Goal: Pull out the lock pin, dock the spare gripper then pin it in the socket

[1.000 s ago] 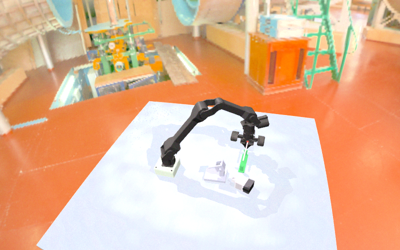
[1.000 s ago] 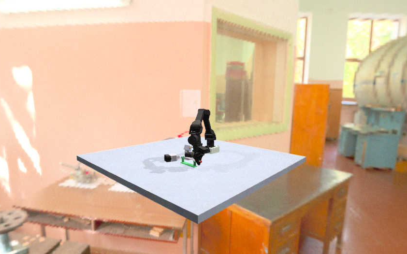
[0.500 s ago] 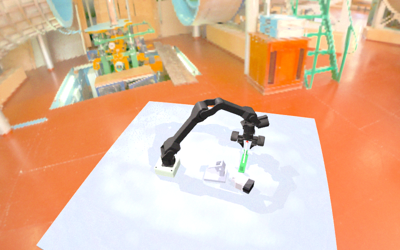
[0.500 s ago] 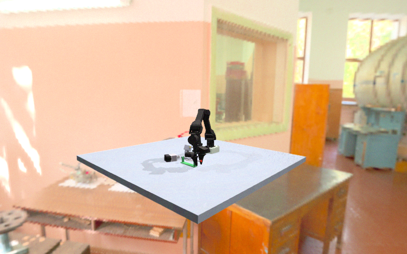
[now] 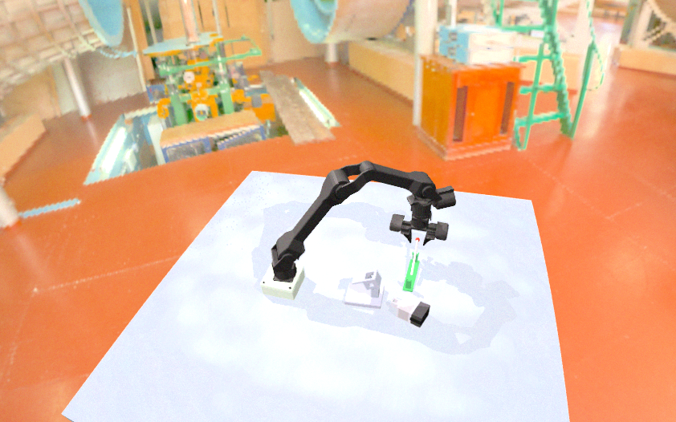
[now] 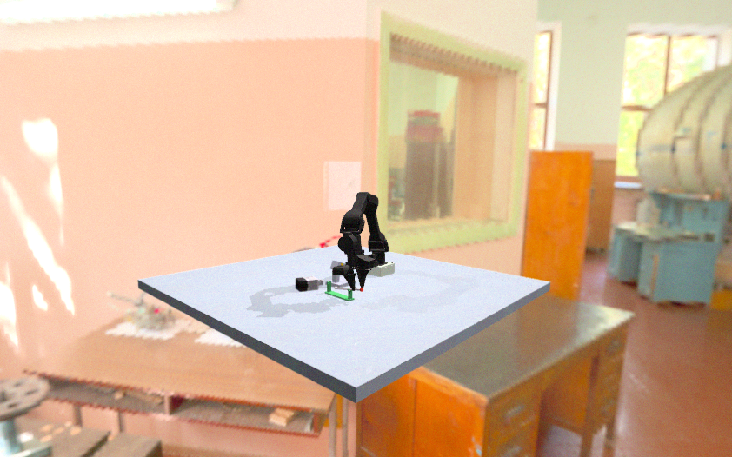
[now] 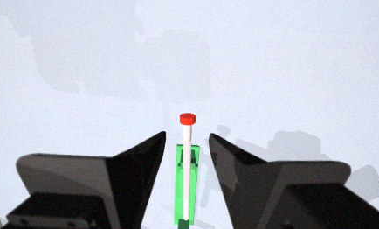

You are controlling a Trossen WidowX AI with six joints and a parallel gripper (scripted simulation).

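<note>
The green cradle lies 1 cm behind my gripper tip, 10 cm to the right of it and 3 cm below it. Round my gripper tip: spare gripper 2 cm behind, 26 cm to the right, 3 cm below; mount 14 cm behind, 20 cm to the right.
</note>
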